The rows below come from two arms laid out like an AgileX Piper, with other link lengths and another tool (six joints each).
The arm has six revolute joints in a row. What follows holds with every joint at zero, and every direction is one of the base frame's. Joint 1 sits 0.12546 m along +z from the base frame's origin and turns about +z. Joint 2 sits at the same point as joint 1 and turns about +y. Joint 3 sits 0.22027 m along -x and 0.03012 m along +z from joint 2 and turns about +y. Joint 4 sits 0.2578 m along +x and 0.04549 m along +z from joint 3 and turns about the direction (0.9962, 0, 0.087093). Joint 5 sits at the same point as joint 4 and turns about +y. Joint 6 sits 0.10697 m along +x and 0.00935 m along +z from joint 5 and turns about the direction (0.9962, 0, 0.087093). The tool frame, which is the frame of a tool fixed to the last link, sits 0.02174 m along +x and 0.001 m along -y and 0.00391 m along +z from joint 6; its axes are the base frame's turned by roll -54.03, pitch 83.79 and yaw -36.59 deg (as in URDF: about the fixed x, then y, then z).
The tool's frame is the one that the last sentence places.
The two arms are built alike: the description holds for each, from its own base.
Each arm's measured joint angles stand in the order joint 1, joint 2, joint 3, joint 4, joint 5, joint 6.
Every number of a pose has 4 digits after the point.
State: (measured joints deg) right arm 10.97 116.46 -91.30 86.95 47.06 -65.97; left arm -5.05 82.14 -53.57 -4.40 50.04 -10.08
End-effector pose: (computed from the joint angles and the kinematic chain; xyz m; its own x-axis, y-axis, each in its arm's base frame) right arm 0.4343 0.1794 0.2067 -0.5911 0.0753 -0.8031 -0.7649 0.2638 0.5877; left arm 0.2847 -0.0333 0.1412 -0.9453 -0.2029 -0.2555 -0.2485 0.9552 0.1607
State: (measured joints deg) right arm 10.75 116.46 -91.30 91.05 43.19 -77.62; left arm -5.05 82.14 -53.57 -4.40 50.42 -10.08
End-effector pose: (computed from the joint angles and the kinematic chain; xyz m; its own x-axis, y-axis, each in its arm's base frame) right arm 0.4439 0.1733 0.2111 -0.4533 0.0444 -0.8903 -0.8354 0.3272 0.4416; left arm 0.2839 -0.0333 0.1410 -0.9470 -0.2023 -0.2493 -0.2469 0.9553 0.1627
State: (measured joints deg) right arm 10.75 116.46 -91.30 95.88 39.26 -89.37; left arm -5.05 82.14 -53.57 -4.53 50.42 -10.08
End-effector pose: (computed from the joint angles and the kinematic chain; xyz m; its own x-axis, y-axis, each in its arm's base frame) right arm 0.4526 0.1678 0.2157 -0.3180 0.0018 -0.9481 -0.8719 0.3922 0.2932; left arm 0.2839 -0.0335 0.1410 -0.9469 -0.2037 -0.2487 -0.2478 0.9554 0.1608
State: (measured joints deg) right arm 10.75 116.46 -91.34 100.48 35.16 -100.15; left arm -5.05 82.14 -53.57 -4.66 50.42 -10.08
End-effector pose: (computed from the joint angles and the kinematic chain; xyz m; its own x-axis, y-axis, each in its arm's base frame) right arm 0.4609 0.1612 0.2191 -0.2047 -0.0550 -0.9773 -0.8743 0.4593 0.1573; left arm 0.2839 -0.0337 0.1410 -0.9468 -0.2051 -0.2481 -0.2486 0.9555 0.1589
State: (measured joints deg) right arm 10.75 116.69 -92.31 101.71 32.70 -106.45; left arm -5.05 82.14 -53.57 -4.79 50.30 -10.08
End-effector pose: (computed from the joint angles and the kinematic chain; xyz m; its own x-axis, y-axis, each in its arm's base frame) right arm 0.4666 0.1575 0.2229 -0.1291 -0.1195 -0.9844 -0.8698 0.4904 0.0546; left arm 0.2841 -0.0340 0.1411 -0.9461 -0.2066 -0.2495 -0.2499 0.9556 0.1563
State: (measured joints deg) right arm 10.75 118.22 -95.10 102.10 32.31 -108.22; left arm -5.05 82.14 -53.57 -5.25 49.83 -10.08
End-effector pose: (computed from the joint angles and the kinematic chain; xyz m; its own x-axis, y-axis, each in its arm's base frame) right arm 0.4737 0.1580 0.2276 -0.0899 -0.1331 -0.9870 -0.8695 0.4938 0.0126; left arm 0.2851 -0.0348 0.1415 -0.9434 -0.2123 -0.2550 -0.2548 0.9558 0.1470
